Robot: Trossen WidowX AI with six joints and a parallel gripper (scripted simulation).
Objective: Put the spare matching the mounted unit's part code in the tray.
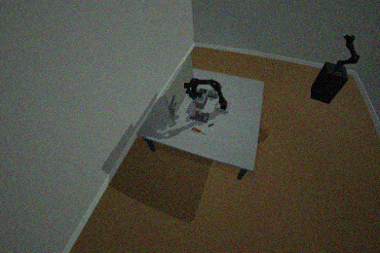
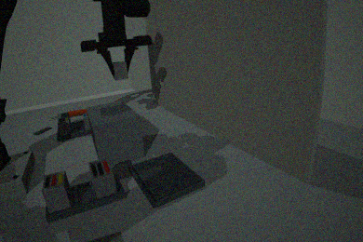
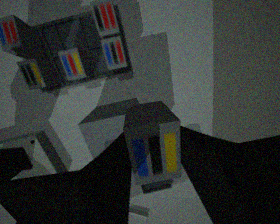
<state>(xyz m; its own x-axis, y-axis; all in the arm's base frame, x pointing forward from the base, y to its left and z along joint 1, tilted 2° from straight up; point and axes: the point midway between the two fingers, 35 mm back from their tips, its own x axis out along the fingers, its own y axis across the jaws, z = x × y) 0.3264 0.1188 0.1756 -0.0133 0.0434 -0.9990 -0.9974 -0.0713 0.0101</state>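
Now: the dark flat tray 260 mm to the right of my gripper tip, 170 mm below it and 30 mm ahead of it. From my gripper tip the other things lie so: tall grey panel 200 mm ahead, 60 mm to the right, 50 mm above; grey spare 20 mm above; grey mounted unit 120 mm below, 80 mm to the right, 50 mm behind.
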